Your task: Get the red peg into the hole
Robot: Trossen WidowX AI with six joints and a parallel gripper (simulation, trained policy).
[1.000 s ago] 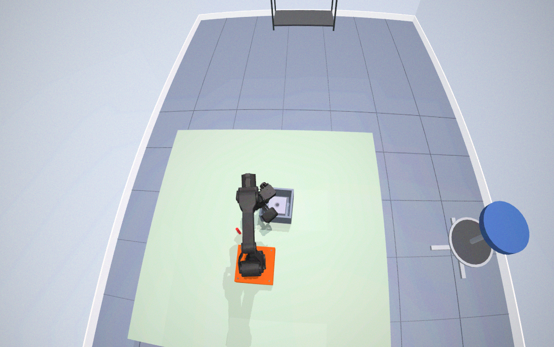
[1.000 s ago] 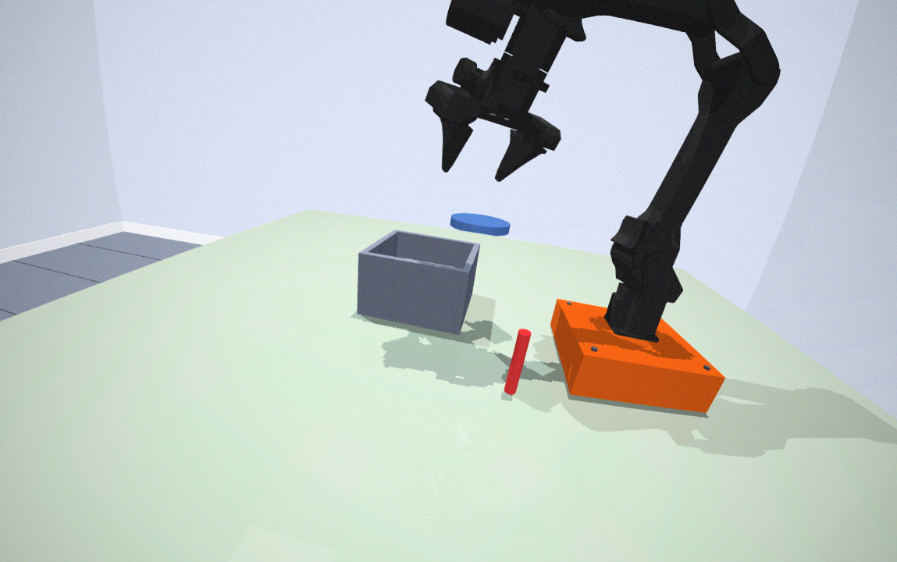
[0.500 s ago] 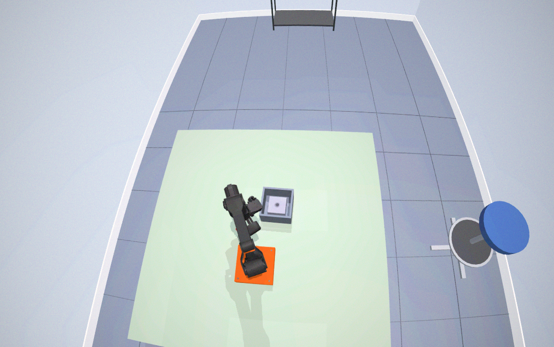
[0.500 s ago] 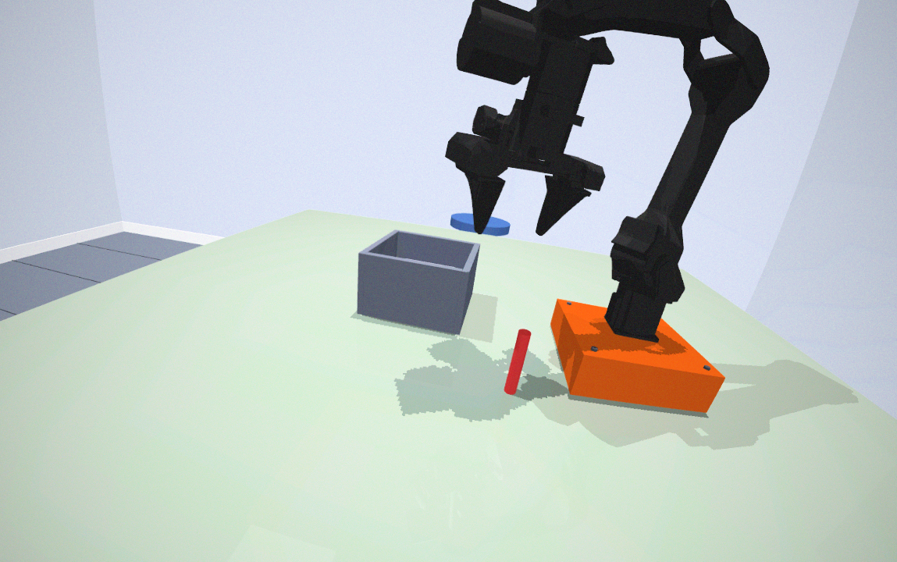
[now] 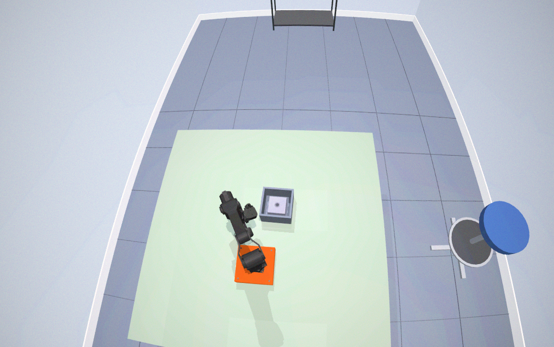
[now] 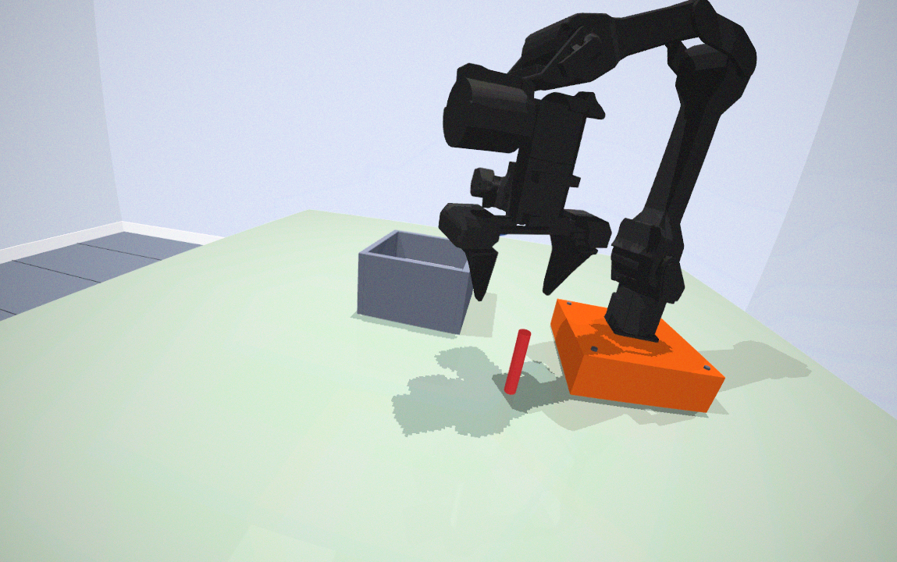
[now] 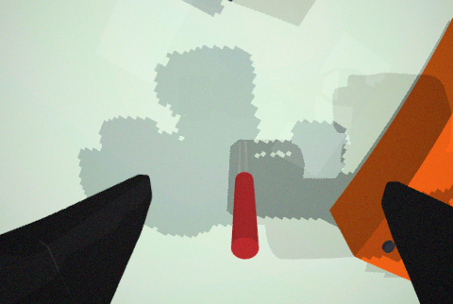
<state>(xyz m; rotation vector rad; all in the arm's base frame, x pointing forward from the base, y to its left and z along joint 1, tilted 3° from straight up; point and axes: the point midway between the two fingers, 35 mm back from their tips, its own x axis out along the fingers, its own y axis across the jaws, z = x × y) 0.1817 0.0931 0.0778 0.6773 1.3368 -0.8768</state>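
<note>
Now: gripper tip 6 cm above the red peg, 4 cm to the right of it and 2 cm past it. The rest, counted from my gripper tip: plate: 14 cm to the right, 14 cm ahead, 6 cm below; grey box: 14 cm to the right, 14 cm ahead, 7 cm below.
</note>
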